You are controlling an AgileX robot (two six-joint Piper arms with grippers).
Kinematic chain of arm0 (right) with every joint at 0, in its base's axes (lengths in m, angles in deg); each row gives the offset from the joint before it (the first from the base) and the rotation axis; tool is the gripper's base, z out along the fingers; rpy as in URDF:
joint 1: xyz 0 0 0.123 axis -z
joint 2: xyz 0 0 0 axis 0.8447 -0.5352 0
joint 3: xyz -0.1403 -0.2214 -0.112 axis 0.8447 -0.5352 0
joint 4: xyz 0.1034 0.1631 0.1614 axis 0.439 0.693 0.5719
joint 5: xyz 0 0 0 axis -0.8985 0.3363 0.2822
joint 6: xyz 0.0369 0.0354 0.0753 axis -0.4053 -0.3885 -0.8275
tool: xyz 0 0 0 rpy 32.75 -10.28 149.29
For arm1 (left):
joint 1: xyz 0 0 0.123 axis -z
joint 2: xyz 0 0 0 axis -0.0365 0.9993 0
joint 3: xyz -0.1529 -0.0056 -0.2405 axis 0.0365 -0.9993 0
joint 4: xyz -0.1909 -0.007 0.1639 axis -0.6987 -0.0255 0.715
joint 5: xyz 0 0 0 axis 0.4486 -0.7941 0.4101
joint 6: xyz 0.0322 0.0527 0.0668 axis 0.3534 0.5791 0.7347
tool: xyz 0 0 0 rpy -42.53 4.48 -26.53
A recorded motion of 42 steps. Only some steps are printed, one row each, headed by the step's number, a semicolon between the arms.
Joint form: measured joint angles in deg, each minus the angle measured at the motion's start. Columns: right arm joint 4, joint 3, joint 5, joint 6, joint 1, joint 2; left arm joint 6, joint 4, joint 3, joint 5, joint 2, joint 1.
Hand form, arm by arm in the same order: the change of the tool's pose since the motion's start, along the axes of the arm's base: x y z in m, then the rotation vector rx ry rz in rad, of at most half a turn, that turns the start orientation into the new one. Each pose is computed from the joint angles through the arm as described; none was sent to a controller.
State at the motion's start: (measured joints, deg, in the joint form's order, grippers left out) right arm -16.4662 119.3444 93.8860 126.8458 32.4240 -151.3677; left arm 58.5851 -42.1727 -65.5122 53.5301 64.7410 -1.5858
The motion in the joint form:
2: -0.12 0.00 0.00 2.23 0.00 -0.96; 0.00 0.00 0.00 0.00 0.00 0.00
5: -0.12 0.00 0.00 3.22 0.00 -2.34; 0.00 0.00 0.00 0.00 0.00 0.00
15: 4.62 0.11 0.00 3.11 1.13 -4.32; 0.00 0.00 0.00 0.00 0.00 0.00
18: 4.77 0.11 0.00 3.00 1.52 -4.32; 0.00 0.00 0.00 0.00 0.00 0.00
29: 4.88 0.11 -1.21 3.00 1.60 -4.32; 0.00 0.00 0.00 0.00 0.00 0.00
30: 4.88 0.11 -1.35 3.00 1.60 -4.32; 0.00 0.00 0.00 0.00 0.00 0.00
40: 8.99 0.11 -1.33 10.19 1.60 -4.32; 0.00 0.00 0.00 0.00 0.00 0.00
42: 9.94 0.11 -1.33 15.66 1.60 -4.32; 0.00 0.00 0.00 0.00 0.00 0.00
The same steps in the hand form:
2: 0.0027 0.0011 -0.0077 -0.0210 0.0061 0.0361; 0.0000 0.0000 0.0000 0.0000 0.0000 0.0000
5: 0.0062 0.0027 -0.0189 -0.0359 0.0245 0.0524; 0.0000 0.0000 0.0000 0.0000 0.0000 0.0000
15: 0.0120 0.0030 -0.0339 0.0281 0.0878 0.0321; 0.0000 0.0000 0.0000 0.0000 0.0000 0.0000
18: 0.0133 0.0003 -0.0338 0.0313 0.0892 0.0236; 0.0000 0.0000 0.0000 0.0000 0.0000 0.0000
29: 0.0152 0.0005 -0.0332 0.0414 0.0706 0.0197; 0.0000 0.0000 0.0000 0.0000 0.0000 0.0000
30: 0.0154 0.0006 -0.0331 0.0423 0.0684 0.0195; 0.0000 0.0000 0.0000 0.0000 0.0000 0.0000
40: 0.0130 0.0061 -0.0320 0.0747 0.0631 0.1357; 0.0000 0.0000 0.0000 0.0000 0.0000 0.0000
42: 0.0124 0.0073 -0.0317 0.0649 0.0423 0.2239; 0.0000 0.0000 0.0000 0.0000 0.0000 0.0000

